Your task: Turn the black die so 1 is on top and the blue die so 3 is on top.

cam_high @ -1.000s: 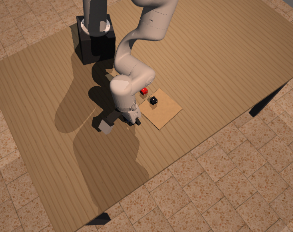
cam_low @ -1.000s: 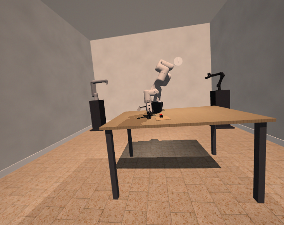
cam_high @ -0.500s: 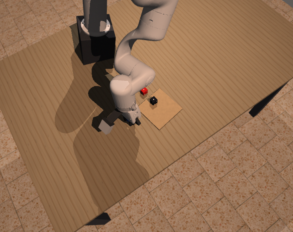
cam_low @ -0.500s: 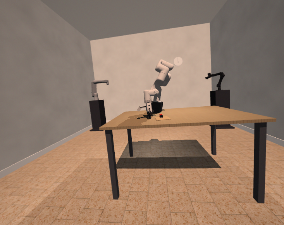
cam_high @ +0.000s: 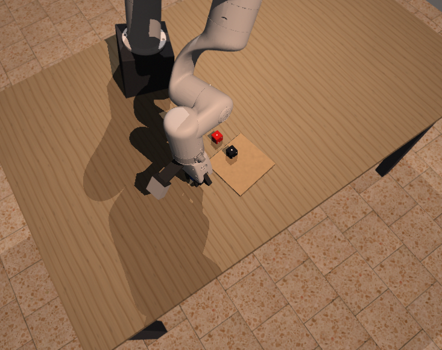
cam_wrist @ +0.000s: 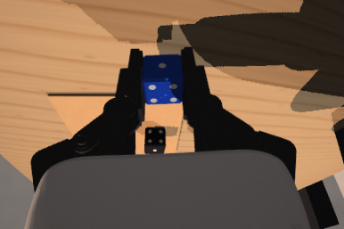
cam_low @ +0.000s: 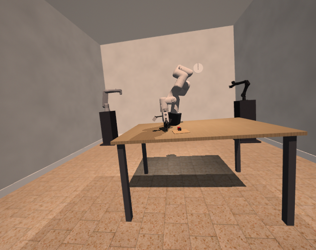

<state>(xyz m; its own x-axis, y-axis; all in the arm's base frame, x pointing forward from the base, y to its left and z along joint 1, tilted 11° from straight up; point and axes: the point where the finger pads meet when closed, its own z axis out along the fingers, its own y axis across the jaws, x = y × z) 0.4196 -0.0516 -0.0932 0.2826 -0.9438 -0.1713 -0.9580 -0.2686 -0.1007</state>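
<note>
Right now my hand is 13 cm to the right of the black die, 3 cm above it and 2 cm past it. Round my hand: tan mat 14 cm to the left, 4 cm below, 1 cm ahead; then red die 12 cm to the left, 9 cm behind, 3 cm below; then blue die 1 cm below.
</note>
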